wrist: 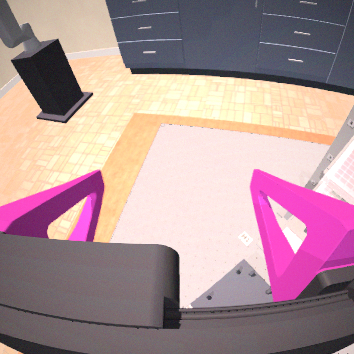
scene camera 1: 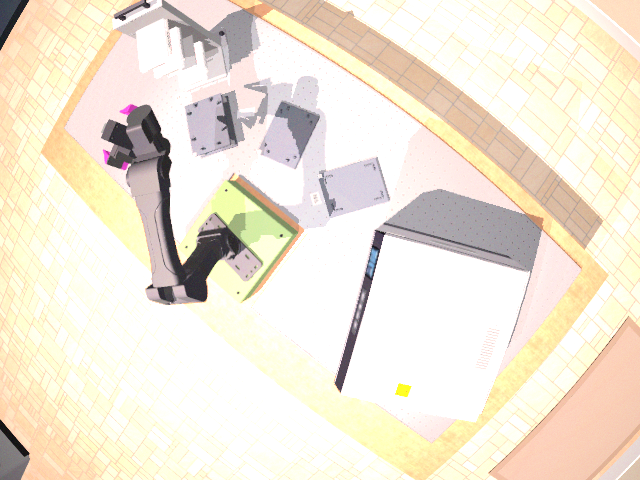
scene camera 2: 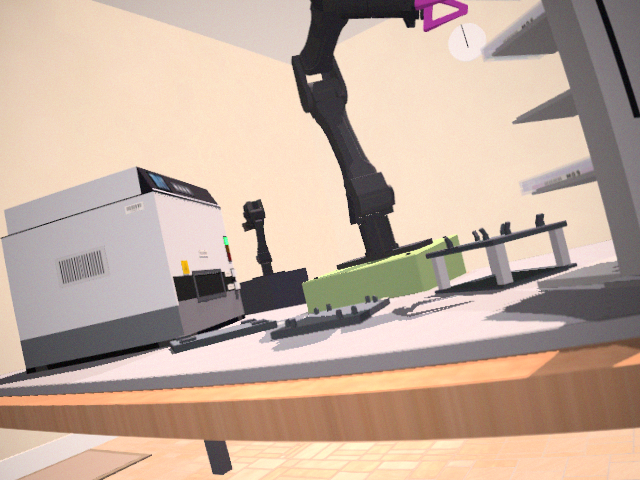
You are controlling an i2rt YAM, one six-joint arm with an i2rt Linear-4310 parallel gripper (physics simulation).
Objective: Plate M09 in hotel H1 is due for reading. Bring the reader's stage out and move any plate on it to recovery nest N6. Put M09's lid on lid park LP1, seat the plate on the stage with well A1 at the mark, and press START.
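Frame: origin at the arm's base, x ahead, y left, z up, level; metres.
Seen in the pictures: gripper, fingertip midpoint: [wrist: 176, 177]; arm's base, origin of the base link: [scene camera 1: 229, 247] [scene camera 2: 383, 256].
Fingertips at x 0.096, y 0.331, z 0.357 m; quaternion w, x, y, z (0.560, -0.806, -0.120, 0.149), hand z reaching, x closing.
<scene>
Pixels of each thing's top centre, then the offset from my fingertips to it. "pt": a spot on its surface instead.
- plate with pink wells, surface spot: [wrist: 345, 172] pt 0.154 m ahead, 0.110 m left, 0.077 m down
- labelled lidded plate, surface spot: [scene camera 2: 560, 175] pt 0.232 m ahead, 0.106 m left, 0.321 m down
- white reader, middle of its top: [scene camera 1: 433, 337] [scene camera 2: 116, 197] 0.171 m ahead, 0.824 m right, 0.083 m down
- dark front opening, surface spot: [scene camera 2: 209, 284] pt 0.081 m ahead, 0.665 m right, 0.329 m down
- nest marked N6, middle of its top: [scene camera 2: 219, 327] [scene camera 1: 352, 187] 0.241 m ahead, 0.454 m right, 0.409 m down
- raised four-post platform, middle of its top: [scene camera 2: 488, 226] [wrist: 235, 304] [scene camera 1: 204, 123] 0.095 m ahead, 0.032 m right, 0.351 m down
- low pegged fixture, middle of its top: [scene camera 2: 332, 306] [scene camera 1: 286, 134] 0.224 m ahead, 0.223 m right, 0.407 m down
- H1 label, surface spot: [wrist: 245, 238] pt 0.087 m ahead, 0.136 m left, 0.426 m down
My gripper [scene camera 1: 116, 135] [scene camera 2: 442, 12] [wrist: 176, 177] is open and empty, with magenta fingers wide apart, high above the table's end beside the hotel. Hotel H1 [scene camera 1: 183, 20] [scene camera 2: 599, 155] [wrist: 342, 135] holds plates on shelves; a plate with pink wells [wrist: 345, 172] shows at the right edge of the wrist view. A labelled lidded plate [scene camera 2: 560, 175] sits on a lower shelf; its label is hard to read. The white reader [scene camera 1: 439, 320] [scene camera 2: 103, 279] has a dark front opening [scene camera 2: 209, 284]; no stage shows outside it. The nest marked N6 [scene camera 1: 356, 187] [scene camera 2: 222, 336] holds no plate. Which fixture is LP1 is unreadable.
A raised four-post platform [scene camera 1: 206, 124] [scene camera 2: 501, 241] [wrist: 232, 287] stands near the hotel. A low pegged fixture [scene camera 1: 289, 135] [scene camera 2: 330, 322] lies between it and N6. The arm's green base [scene camera 1: 258, 206] [scene camera 2: 367, 286] is beside them. An H1 label [wrist: 245, 238] lies on the table.
</scene>
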